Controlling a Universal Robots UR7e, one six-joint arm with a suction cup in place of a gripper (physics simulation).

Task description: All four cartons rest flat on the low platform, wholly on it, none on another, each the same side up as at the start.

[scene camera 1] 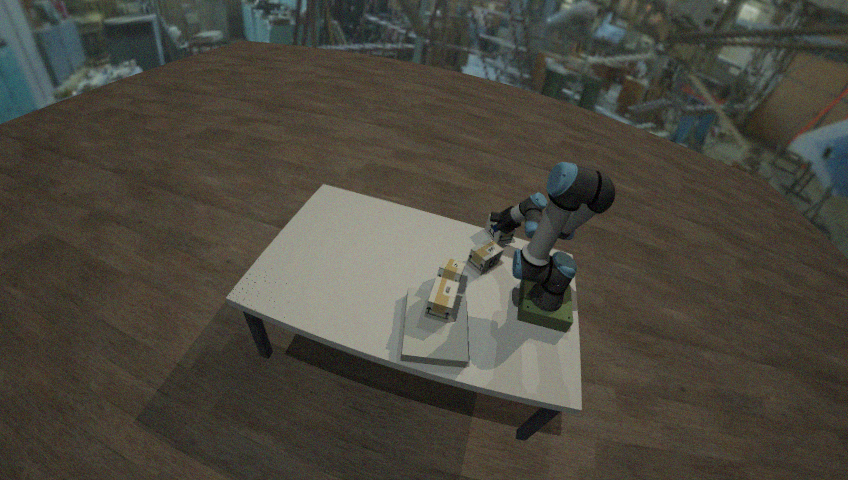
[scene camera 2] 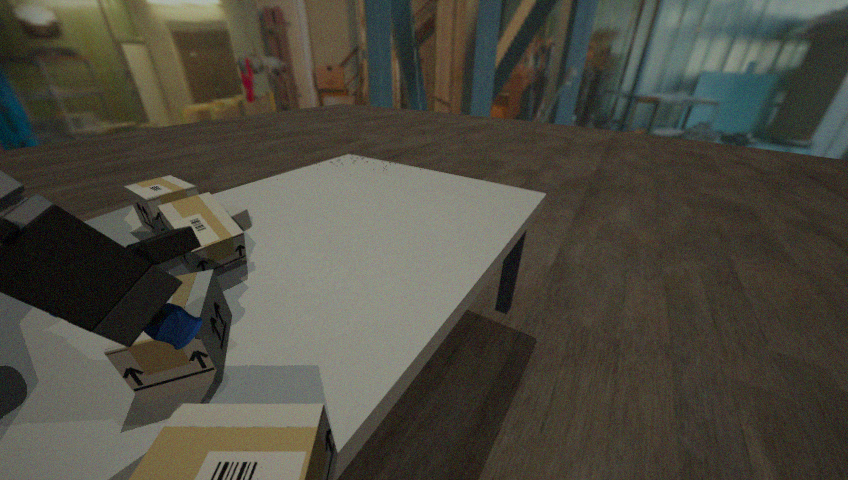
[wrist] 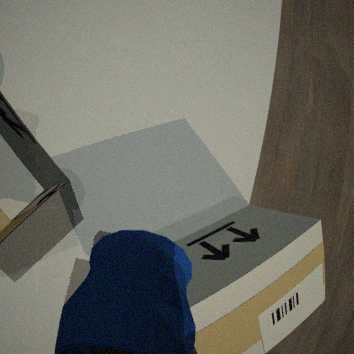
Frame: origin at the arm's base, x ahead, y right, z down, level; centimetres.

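Seen in the pictures: hand, its tool point: [scene camera 1: 495, 228] [scene camera 2: 188, 332] [wrist: 139, 271]; arm's base, origin of its link: [scene camera 1: 545, 298].
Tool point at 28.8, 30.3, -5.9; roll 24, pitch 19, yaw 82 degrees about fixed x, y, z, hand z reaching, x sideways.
Offsets run from my tool point to a thing's top centre, as dx, dy, dz. Level surfaces: height alone.
My blue suction cup [scene camera 1: 495, 227] [scene camera 2: 173, 325] [wrist: 137, 291] hangs low at the table's back right and holds nothing. In the wrist view it stands in front of the arrow-marked side of a barcode carton @[-3.6, +12.4, +3.4] [scene camera 1: 501, 236] [scene camera 2: 235, 445] [wrist: 246, 253] at the table's edge. A second carton @[+1.3, -12.5, +3.4] [scene camera 1: 485, 256] [scene camera 2: 167, 364] [wrist: 31, 225] stands beside it on the table. A third carton [scene camera 1: 443, 296] [scene camera 2: 203, 224] lies on the low grey platform @[+13.9, -57.4, +8.2] [scene camera 1: 435, 346]. A small fourth carton [scene camera 1: 452, 269] [scene camera 2: 158, 188] sits just beyond the platform's far edge.
The white table @[dz +13.0] [scene camera 1: 343, 250] [scene camera 2: 367, 238] [wrist: 140, 70] stands on a brown wooden floor [scene camera 1: 175, 149]. The arm's green base block [scene camera 1: 546, 313] sits at the table's right side, near the platform. The table edge runs close beside the barcode carton.
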